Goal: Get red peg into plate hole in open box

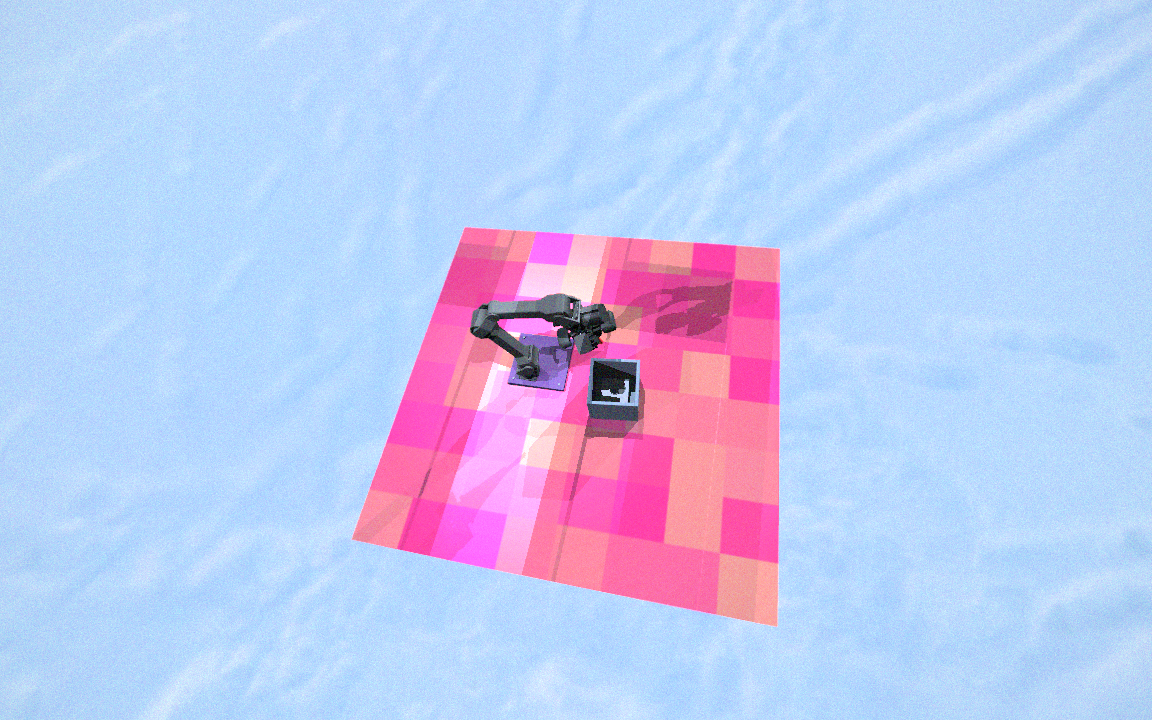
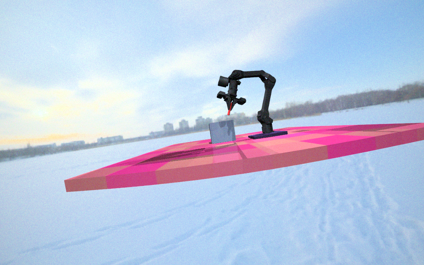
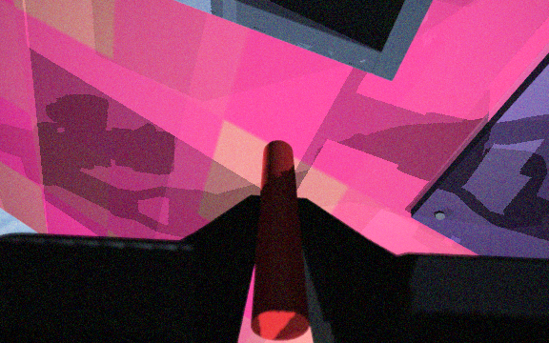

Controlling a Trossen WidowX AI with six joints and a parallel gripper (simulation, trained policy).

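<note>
Right now the pale plate is 7 cm ahead of my gripper tip, 12 cm to the right of it and 15 cm below it. Also, from my gripper tip: red peg 1 cm to the right, 1 cm above.
</note>
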